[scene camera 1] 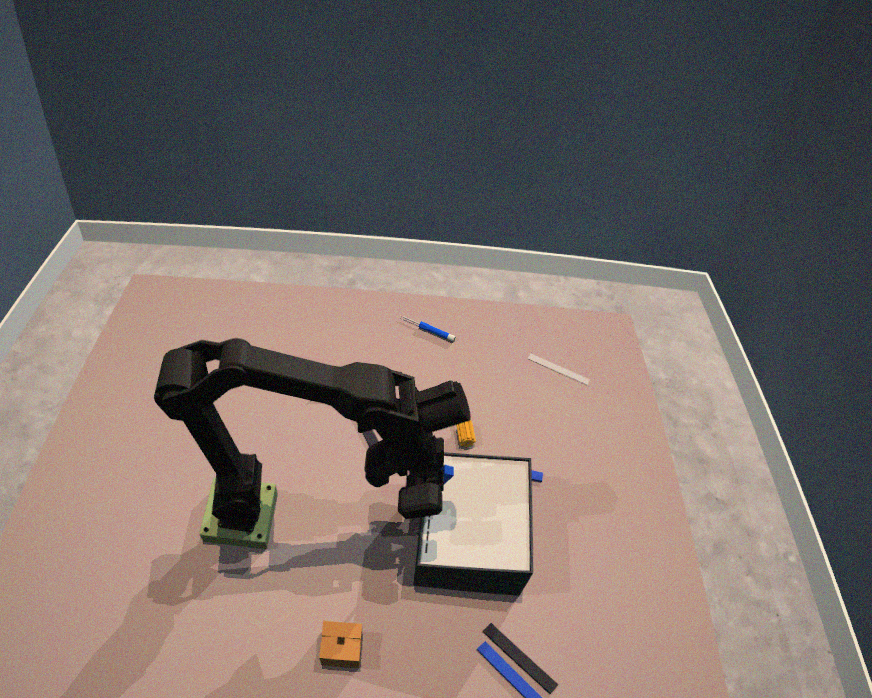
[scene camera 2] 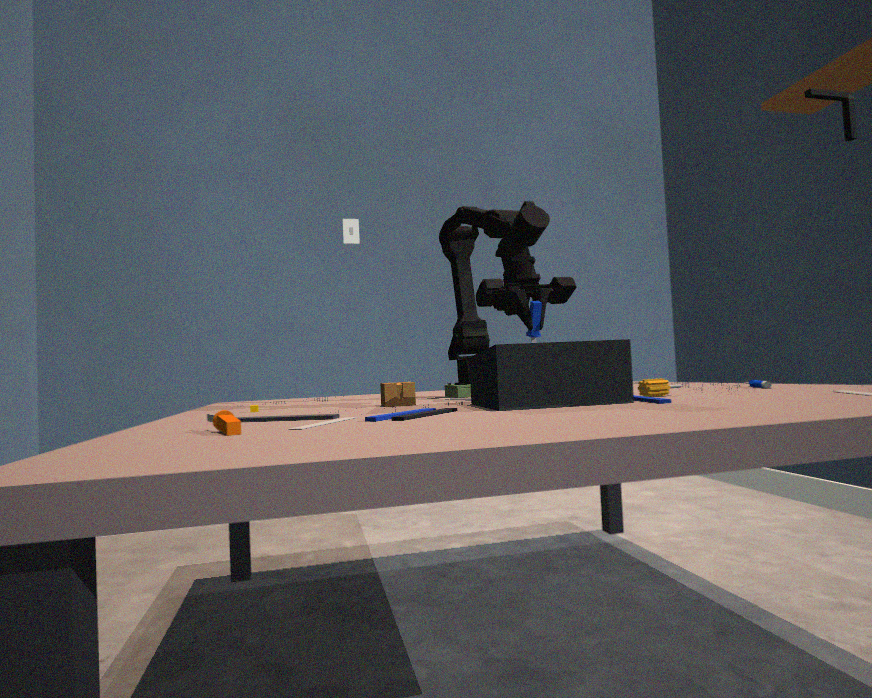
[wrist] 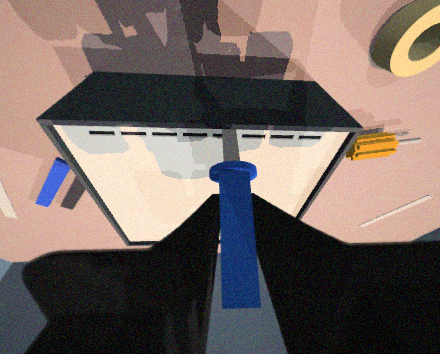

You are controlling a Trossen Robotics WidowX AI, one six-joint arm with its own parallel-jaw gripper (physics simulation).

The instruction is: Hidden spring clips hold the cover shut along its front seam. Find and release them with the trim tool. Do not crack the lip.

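Places are measured from the arm's base along level axes (x left, y back, z up), in centimetres.
Where they show: gripper, between the fingertips: [scene camera 1: 440, 485] [scene camera 2: 536, 329] [wrist: 232, 200]; arm's base, origin of its link: [scene camera 1: 239, 513].
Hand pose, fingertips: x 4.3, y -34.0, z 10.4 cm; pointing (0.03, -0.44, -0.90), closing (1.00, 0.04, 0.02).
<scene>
Things, the pixels of their top centre, and the offset from my fingertips. "spot": a spot on its surface instead.
- dark box, centre of its top: [wrist: 209, 211] [scene camera 1: 478, 507] [scene camera 2: 543, 344] dy -6.8, dx -1.5, dz -3.2 cm
- cream cover, a spot on its surface: [wrist: 145, 185] spot: dy -4.2, dx -7.4, dz -4.6 cm
- trim tool, centre of its top: [wrist: 246, 305] [scene camera 1: 437, 467] [scene camera 2: 532, 301] dy +1.0, dx +0.0, dz +5.2 cm
- tool's grey blade, centre of its top: [wrist: 233, 169] dy +1.6, dx +0.0, dz -1.0 cm
- yellow ribbed piece, centre of its top: [wrist: 392, 152] [scene camera 2: 661, 378] [scene camera 1: 465, 420] dy -5.0, dx +21.8, dz -10.2 cm
- tape roll, centre of its top: [wrist: 427, 43] dy +6.0, dx +16.4, dz -10.9 cm
- orange block, a spot on its surface: [scene camera 1: 341, 643] spot: dy +13.2, dx -24.2, dz -11.9 cm
- blue bar, centre of its top: [scene camera 2: 402, 412] [scene camera 1: 514, 677] [wrist: 51, 187] dy -14.4, dx -27.4, dz -12.8 cm
- dark bar, centre of its top: [scene camera 2: 426, 412] [scene camera 1: 520, 657] [wrist: 76, 190] dy -15.5, dx -24.0, dz -12.9 cm
- blue-handled tool, centre of its top: [scene camera 1: 427, 323] [scene camera 2: 755, 378] dy +4.2, dx +49.7, dz -11.6 cm
- white strip, centre of its top: [scene camera 1: 558, 368] [wrist: 391, 213] dy -26.6, dx +41.5, dz -13.2 cm
A dark box [scene camera 1: 472, 579] [scene camera 2: 560, 374] [wrist: 150, 100] has a cream cover [scene camera 1: 498, 509] [wrist: 145, 185]. A row of short dark slots [wrist: 195, 134] runs along the cover's edge beside the seam. My gripper [scene camera 2: 535, 326] [wrist: 232, 200] is shut on the blue handle of the trim tool [scene camera 1: 448, 473] [scene camera 2: 536, 312] [wrist: 239, 240], above the cover. The tool's grey blade [wrist: 230, 145] points down toward the seam and overlaps the row of slots near its middle. I cannot tell whether its tip touches. In scene camera 1 my arm hides the fingers. The cover looks flat, and no clip shows.
A yellow ribbed piece [scene camera 1: 465, 433] [scene camera 2: 653, 387] [wrist: 372, 146] lies beside the box. A tape roll [wrist: 407, 60] shows in the wrist view. An orange block [scene camera 1: 341, 643], a blue bar [scene camera 1: 507, 669], a dark bar [scene camera 1: 520, 657], a blue-handled tool [scene camera 1: 436, 331] and a white strip [scene camera 1: 558, 369] lie around.
</scene>
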